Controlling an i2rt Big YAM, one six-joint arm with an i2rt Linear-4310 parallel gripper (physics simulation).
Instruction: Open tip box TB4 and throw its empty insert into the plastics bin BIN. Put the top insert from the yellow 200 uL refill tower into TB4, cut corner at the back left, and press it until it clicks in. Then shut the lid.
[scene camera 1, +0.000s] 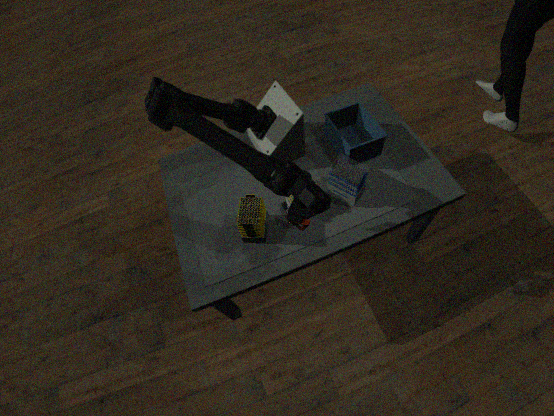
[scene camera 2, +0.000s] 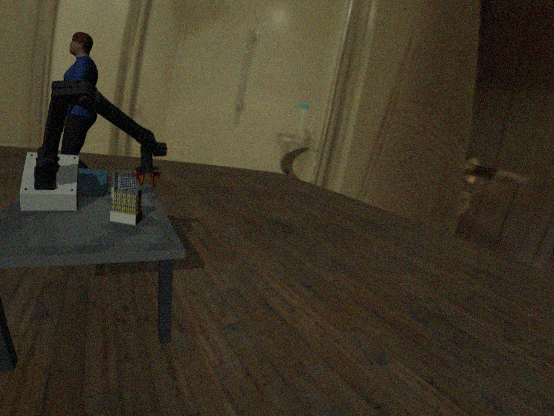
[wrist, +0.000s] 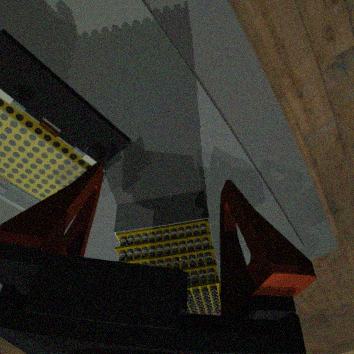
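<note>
My gripper (scene camera 1: 300, 222) (scene camera 2: 147, 184) (wrist: 163, 177) is open, pointing down above the table with nothing between its red fingers. The yellow refill tower (scene camera 1: 251, 217) (scene camera 2: 126, 202) (wrist: 167, 245) stands upright; in the wrist view it shows beyond the gap between the fingers, partly hidden by the gripper body. The tip box's yellow insert (wrist: 37, 150), with empty holes, shows at the left of the wrist view, beside a dark panel and partly behind the left finger. The lid's state is unclear. The arm mostly hides the box in scene camera 1. The blue bin (scene camera 1: 369, 150) (scene camera 2: 95, 181) stands at the back.
A tower with blue layers (scene camera 1: 346, 184) (scene camera 2: 126, 181) stands between the bin and the gripper. The arm's white base (scene camera 1: 278, 97) (scene camera 2: 49, 201) stands on the table (scene camera 1: 210, 260) (scene camera 2: 85, 240). A person (scene camera 1: 515, 75) (scene camera 2: 82, 70) stands beyond the table.
</note>
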